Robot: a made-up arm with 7 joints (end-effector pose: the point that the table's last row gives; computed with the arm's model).
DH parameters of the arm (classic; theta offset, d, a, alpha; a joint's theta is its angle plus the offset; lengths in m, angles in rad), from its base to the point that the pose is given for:
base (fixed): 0 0.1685 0 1.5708
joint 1: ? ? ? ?
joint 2: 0 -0.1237 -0.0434 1.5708
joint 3: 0 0.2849 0.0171 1.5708
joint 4: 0 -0.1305 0.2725 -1.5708
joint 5: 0 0.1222 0.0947 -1.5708
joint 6: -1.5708 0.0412 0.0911 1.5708
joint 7: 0.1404 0 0.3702 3.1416
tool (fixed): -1.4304 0.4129 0 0
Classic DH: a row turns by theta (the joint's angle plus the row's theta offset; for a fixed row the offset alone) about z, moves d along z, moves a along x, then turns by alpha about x.
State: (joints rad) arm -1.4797 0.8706 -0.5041 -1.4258 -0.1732 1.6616 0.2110
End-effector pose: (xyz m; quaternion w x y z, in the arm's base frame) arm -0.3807 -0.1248 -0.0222 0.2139 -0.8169 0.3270 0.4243
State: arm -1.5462 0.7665 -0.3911 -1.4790 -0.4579 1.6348 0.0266
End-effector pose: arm -0.4630 -0.0622 0.2019 0.0828 -0.7050 0.4635 0.5304
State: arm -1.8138 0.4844 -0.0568 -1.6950 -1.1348 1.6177 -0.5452
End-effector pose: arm -0.1737 0.2699 0.7024 0.4138 0.2298 -0.6310 -0.6146
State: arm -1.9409 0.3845 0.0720 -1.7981 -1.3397 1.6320 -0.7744
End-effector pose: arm 0.0172 0.4168 0.7014 0.6046 0.0369 -0.5892 -0.5347
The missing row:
joint 1: 1.5708 -0.1396 0.0903 1.5708
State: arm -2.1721 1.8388 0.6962 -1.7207 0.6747 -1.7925 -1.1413
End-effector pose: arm -0.0076 -0.3007 0.2196 0.5261 0.8111 -0.0595 -0.2484
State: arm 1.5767 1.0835 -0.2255 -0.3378 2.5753 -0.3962 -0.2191
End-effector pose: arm -1.0568 0.3376 0.2524 0.5702 -0.3938 0.1920 0.6949
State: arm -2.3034 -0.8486 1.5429 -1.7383 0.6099 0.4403 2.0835
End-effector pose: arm 0.0036 -0.4428 0.6101 0.7185 0.5922 0.0199 0.3643
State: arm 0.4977 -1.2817 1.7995 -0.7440 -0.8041 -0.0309 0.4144
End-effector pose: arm 0.7795 -0.0102 0.4656 0.5785 -0.2651 -0.0798 -0.7673
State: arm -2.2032 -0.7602 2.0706 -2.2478 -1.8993 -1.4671 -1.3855
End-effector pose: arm -0.2698 -0.2648 0.2090 0.3585 0.6977 -0.6102 0.1116
